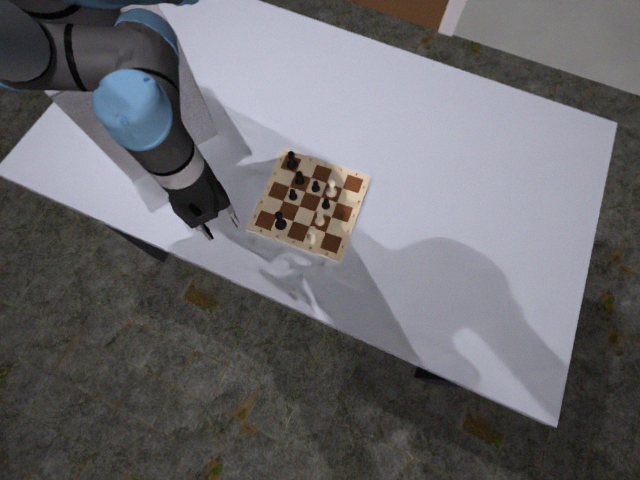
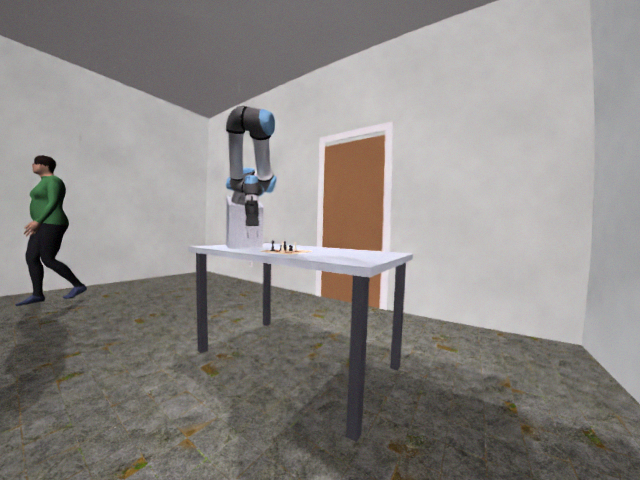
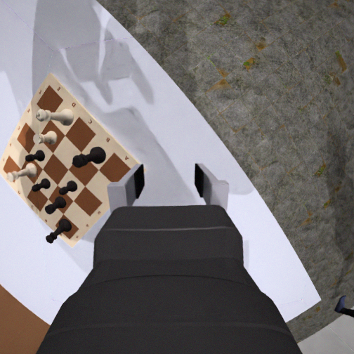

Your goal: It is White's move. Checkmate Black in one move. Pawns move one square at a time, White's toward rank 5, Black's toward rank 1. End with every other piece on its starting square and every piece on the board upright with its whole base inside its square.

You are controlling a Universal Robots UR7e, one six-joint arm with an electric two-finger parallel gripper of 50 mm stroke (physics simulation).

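Frame: origin at the arm's base, x ahead, y left, z up, level; centimetres.
Where they show: gripper, fingertip midpoint: [image 1: 223,228] [image 2: 252,237]; arm's base at its link origin: [image 1: 68,13] [image 2: 242,201].
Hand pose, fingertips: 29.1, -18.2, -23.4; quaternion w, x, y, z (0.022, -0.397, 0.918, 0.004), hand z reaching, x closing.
Observation:
Things, the pixels of their centre, and the offset from my fingertips, as dx, dy, dz. Level surfaces: height alone.
- chessboard at the middle of its body: [image 1: 310,202] [image 2: 286,251] +12.5, +14.7, -7.8
- tall crowned piece at the middle of its body: [image 1: 312,233] +16.0, +6.7, -4.3
- shorter piece at the middle of its body: [image 1: 319,218] +16.1, +11.0, -5.9
- tall piece at the middle of its body: [image 1: 279,218] +8.4, +7.3, -4.3
- white table at its surface level: dz -8.1
The chessboard [image 1: 330,242] [image 2: 303,251] [image 3: 114,167] lies on the table, its pieces upright. White: a tall crowned piece [image 1: 311,237] [image 3: 61,116] on D1, a shorter piece [image 1: 320,220] [image 3: 48,137] on D2, another piece [image 1: 331,190] [image 3: 26,171] on D4. Black: a tall piece [image 1: 280,222] [image 3: 91,157] on B1, another [image 1: 292,162] [image 3: 60,230] on A5, a shorter one [image 1: 299,179] [image 3: 56,204] on B4, small ones on B3 [image 3: 68,188], C4 [image 3: 41,185] and D3 [image 3: 35,156]. My gripper [image 1: 223,231] [image 2: 252,234] [image 3: 169,173] is open and empty, beside the board's A side, above the table.
The white table [image 1: 465,155] [image 2: 330,258] has its near long edge close to the board's rank 1 side. The grey arm pedestal [image 2: 237,232] stands beyond the A side. A person in green [image 2: 49,201] walks at the left, apart from the table.

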